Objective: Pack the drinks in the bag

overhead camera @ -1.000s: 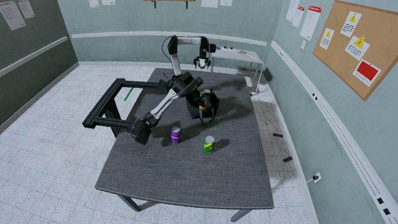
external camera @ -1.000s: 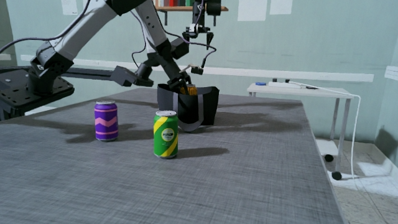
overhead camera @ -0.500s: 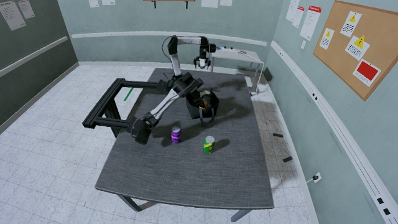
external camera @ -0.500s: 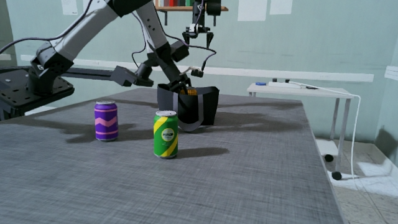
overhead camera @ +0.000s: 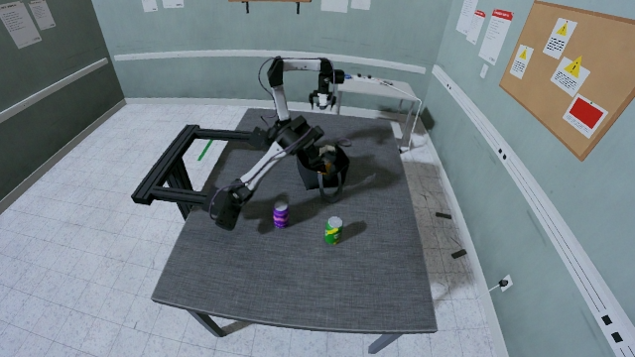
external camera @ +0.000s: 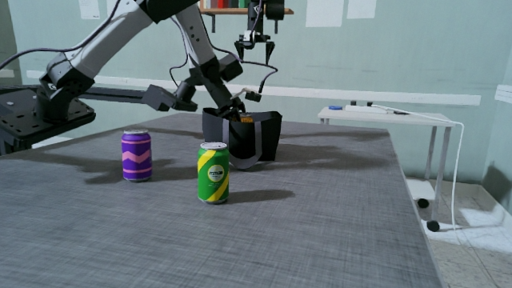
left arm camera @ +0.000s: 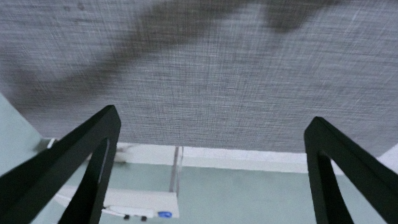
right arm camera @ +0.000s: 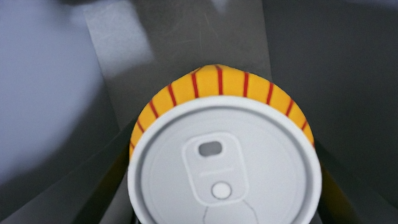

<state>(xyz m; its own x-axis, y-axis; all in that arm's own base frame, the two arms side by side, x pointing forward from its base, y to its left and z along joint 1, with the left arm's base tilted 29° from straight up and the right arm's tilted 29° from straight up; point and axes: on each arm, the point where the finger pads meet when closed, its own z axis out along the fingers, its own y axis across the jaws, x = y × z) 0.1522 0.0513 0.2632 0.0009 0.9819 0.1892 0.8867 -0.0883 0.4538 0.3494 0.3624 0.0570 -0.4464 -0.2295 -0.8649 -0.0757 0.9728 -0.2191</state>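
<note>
The purple can is 330 mm to the right of my right hand, 120 mm behind it and 30 mm below it. From my right hand the other things lie so: yellow can (360 mm to the right, 110 mm ahead, 30 mm below); orange can (20 mm below).
</note>
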